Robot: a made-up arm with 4 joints.
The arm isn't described. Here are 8 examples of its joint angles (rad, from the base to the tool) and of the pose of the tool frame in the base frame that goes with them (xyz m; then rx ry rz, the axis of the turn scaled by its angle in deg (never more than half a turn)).
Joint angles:
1: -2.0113 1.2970 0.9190 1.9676
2: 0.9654 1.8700 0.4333 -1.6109
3: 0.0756 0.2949 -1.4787 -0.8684
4: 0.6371 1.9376 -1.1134 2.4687
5: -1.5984 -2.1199 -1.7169 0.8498
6: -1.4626 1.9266 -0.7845 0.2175
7: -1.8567 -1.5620 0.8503 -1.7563
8: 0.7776 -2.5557 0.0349 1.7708
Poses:
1: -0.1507 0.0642 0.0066 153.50 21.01 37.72
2: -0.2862 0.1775 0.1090 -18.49 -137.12 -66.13
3: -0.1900 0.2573 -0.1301 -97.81 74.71 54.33
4: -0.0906 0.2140 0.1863 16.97 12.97 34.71
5: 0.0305 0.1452 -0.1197 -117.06 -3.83 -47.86
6: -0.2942 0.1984 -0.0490 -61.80 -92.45 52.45
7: 0.0426 0.1522 -0.1405 -106.58 33.13 39.77
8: -0.0508 0.2182 0.0827 -21.68 100.62 88.65
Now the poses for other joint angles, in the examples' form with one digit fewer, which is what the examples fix.
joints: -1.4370 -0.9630 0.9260 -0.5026
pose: -0.010 0.023 -0.162 -49.4 130.6 6.3
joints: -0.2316 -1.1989 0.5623 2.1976
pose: -0.086 0.190 -0.005 -9.8 -88.9 -40.3
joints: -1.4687 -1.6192 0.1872 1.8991
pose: -0.113 0.091 -0.087 14.3 -135.5 50.2
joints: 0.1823 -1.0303 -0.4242 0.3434
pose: -0.057 0.263 -0.124 -38.1 116.8 49.7
